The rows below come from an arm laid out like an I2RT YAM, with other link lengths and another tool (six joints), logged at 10 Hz.
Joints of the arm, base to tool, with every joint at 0 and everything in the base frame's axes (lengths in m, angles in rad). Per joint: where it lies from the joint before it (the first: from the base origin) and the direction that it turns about. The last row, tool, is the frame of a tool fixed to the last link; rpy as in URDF.
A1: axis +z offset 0 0 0.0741
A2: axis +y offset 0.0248 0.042 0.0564
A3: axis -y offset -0.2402 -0.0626 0
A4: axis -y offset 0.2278 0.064 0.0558
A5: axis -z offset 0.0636 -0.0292 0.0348
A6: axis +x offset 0.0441 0 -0.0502
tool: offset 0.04 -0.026 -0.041 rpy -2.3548 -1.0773 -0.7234
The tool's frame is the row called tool.
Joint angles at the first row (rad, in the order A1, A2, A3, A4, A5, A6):
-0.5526, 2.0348, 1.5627, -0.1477, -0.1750, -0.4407
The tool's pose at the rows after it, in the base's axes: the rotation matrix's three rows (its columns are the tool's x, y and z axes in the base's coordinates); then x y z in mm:
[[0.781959, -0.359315, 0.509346], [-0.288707, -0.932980, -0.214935], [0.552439, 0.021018, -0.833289]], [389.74, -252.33, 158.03]
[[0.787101, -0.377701, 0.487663], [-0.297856, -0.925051, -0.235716], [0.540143, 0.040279, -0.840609]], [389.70, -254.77, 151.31]
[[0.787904, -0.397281, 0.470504], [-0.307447, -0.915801, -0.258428], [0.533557, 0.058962, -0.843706]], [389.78, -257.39, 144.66]
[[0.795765, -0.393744, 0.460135], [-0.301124, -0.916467, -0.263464], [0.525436, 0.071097, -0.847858]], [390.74, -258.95, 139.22]
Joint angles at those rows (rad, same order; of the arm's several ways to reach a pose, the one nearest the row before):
-0.5395, 2.0634, 1.5566, -0.1213, -0.1272, -0.4598
-0.5381, 2.0841, 1.5601, -0.1155, -0.0969, -0.4640
-0.5371, 2.1039, 1.5598, -0.1002, -0.0668, -0.4659
-0.5372, 2.1207, 1.5627, -0.0945, -0.0613, -0.4783

